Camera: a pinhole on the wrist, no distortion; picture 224 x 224 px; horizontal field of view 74.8 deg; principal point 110.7 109.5 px. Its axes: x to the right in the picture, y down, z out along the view. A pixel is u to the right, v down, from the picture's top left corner.
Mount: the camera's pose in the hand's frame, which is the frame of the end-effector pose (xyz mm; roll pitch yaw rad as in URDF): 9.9 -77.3 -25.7 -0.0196 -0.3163 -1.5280
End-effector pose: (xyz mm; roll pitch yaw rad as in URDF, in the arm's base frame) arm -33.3 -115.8 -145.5 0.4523 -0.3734 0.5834
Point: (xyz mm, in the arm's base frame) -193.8 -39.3 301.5
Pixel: 26 133
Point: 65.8 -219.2 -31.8
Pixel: 167 156
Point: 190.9 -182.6 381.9
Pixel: 130 201
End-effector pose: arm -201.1 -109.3 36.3 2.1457 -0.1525 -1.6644
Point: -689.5 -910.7 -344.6
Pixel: outside the picture
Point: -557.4 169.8 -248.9
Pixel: 130 17
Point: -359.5 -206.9 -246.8
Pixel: 212 136
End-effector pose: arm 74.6 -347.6 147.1 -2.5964 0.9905 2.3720
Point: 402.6 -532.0 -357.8
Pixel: 41 164
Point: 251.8 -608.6 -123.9
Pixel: 81 125
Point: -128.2 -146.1 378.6
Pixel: behind the camera
